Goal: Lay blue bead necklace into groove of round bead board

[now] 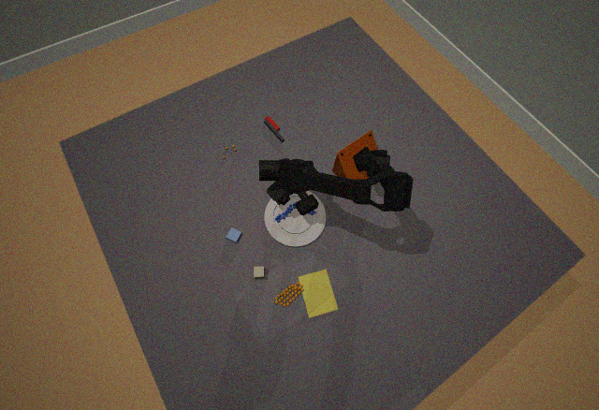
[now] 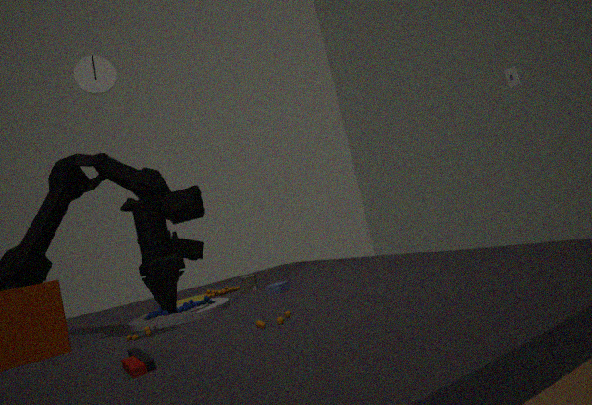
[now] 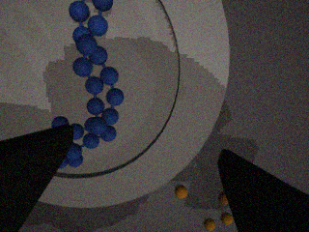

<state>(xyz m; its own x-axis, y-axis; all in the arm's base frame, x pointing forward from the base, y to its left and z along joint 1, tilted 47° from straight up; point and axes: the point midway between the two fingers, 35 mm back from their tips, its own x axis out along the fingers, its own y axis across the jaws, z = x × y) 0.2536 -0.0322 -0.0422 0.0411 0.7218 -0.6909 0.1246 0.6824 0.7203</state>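
Right now the round white bead board is 60 mm to the left of my gripper tip, 40 mm ahead of it and 10 mm below it. Round my gripper tip: cream cube (230 mm ahead, 130 mm to the left); then grey tool (270 mm to the right, 120 mm behind, 20 mm below); then light blue cube (230 mm ahead, 10 mm to the right, 10 mm below).
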